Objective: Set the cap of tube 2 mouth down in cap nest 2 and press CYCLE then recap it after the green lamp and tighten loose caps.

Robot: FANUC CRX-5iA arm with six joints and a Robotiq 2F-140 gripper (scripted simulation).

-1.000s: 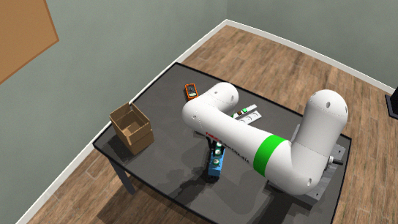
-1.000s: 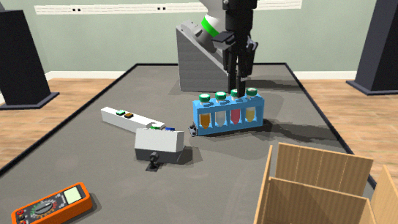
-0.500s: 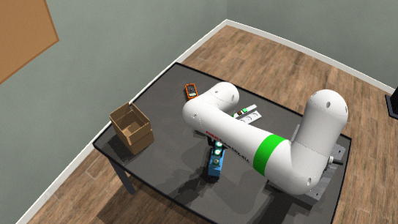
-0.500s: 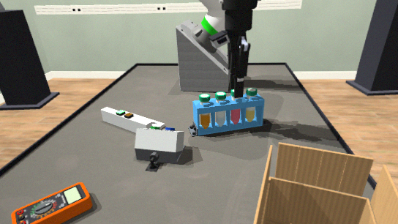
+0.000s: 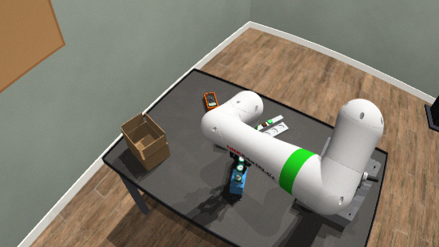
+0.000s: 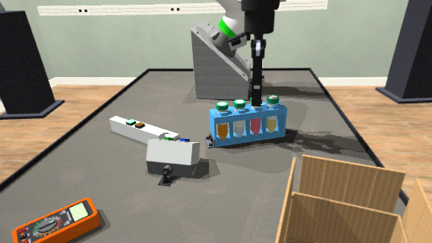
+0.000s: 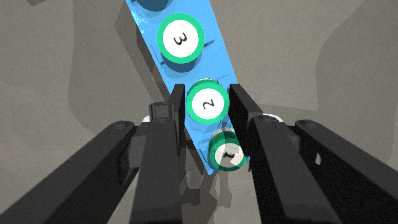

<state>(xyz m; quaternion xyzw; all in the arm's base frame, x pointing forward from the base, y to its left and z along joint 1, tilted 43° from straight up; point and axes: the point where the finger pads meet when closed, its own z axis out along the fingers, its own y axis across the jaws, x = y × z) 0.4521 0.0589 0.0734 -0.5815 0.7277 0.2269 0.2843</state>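
Right now the cap 2 is 30 mm below my hand. Round my hand: cap 1 (50 mm to the left, 30 mm below, 10 mm behind); then cap 4 (100 mm to the right, 30 mm below, 20 mm ahead); then cap 3 (50 mm to the right, 30 mm below, 10 mm ahead).
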